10 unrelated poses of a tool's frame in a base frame.
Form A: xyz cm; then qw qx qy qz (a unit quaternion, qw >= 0).
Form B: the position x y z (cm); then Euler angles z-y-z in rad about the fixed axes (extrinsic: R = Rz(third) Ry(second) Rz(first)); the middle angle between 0 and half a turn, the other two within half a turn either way. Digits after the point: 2 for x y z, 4 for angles.
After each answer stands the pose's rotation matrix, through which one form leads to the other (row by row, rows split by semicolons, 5 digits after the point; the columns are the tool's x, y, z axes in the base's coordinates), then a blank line. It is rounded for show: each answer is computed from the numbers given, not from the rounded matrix.
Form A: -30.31 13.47 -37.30 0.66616 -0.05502 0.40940 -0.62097
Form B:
-30.31 13.47 -37.30 -0.8839 0.8517 -0.6167
-0.10641 0.78227 0.61378; -0.87237 0.22274 -0.43514; -0.47712 -0.58175 0.65873

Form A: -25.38 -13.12 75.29 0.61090 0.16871 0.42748 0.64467
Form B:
-25.38 -13.12 75.29 1.1882 0.9550 0.4364
-0.19668 -0.64342 0.73982; 0.93190 0.11188 0.34504; -0.30477 0.75730 0.57760

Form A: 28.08 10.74 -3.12 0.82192 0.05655 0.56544 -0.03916
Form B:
28.08 10.74 -3.12 0.0521 1.2088 -0.1473
0.35749 0.12832 0.92506; -0.00042 0.99054 -0.13724; -0.93392 0.04867 0.35416

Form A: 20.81 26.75 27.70 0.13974 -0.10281 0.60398 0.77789
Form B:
20.81 26.75 27.70 1.2244 1.3189 1.5617
-0.93981 -0.34159 0.00885; 0.09321 -0.23136 0.96839; -0.32875 0.91092 0.24928

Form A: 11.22 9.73 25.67 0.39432 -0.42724 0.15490 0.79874
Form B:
11.22 9.73 25.67 -0.1108 0.9435 2.3352
-0.32396 -0.76228 -0.56035; 0.49756 -0.64104 0.58439; -0.80467 -0.08949 0.58694

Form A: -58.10 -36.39 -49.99 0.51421 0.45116 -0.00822 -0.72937
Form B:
-58.10 -36.39 -49.99 0.6323 0.9363 -2.5457
-0.06409 0.74268 -0.66658; -0.75751 -0.47104 -0.45199; -0.64967 0.47597 0.59278

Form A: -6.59 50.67 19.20 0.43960 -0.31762 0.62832 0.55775
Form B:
-6.59 50.67 19.20 0.4353 1.5621 1.3714
-0.41174 -0.88951 0.19811; 0.09124 0.17607 0.98014; -0.90672 0.42164 0.00866

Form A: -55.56 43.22 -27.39 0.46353 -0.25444 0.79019 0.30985
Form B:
-55.56 43.22 -27.39 0.2777 1.9587 0.9008
-0.44080 -0.68936 0.57487; -0.11486 0.67851 0.72556; -0.89022 0.25380 -0.37827

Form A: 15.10 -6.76 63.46 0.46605 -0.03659 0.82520 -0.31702
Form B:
15.10 -6.76 63.46 -0.6416 1.9440 -0.5530
-0.56292 0.23511 0.79237; -0.35588 0.79632 -0.48911; -0.74597 -0.55732 -0.36459

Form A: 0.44 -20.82 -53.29 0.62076 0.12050 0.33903 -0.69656
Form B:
0.44 -20.82 -53.29 -0.5014 0.7361 -1.1844
-0.20027 0.94650 0.25304; -0.78309 0.00057 -0.62191; -0.58878 -0.32271 0.74108

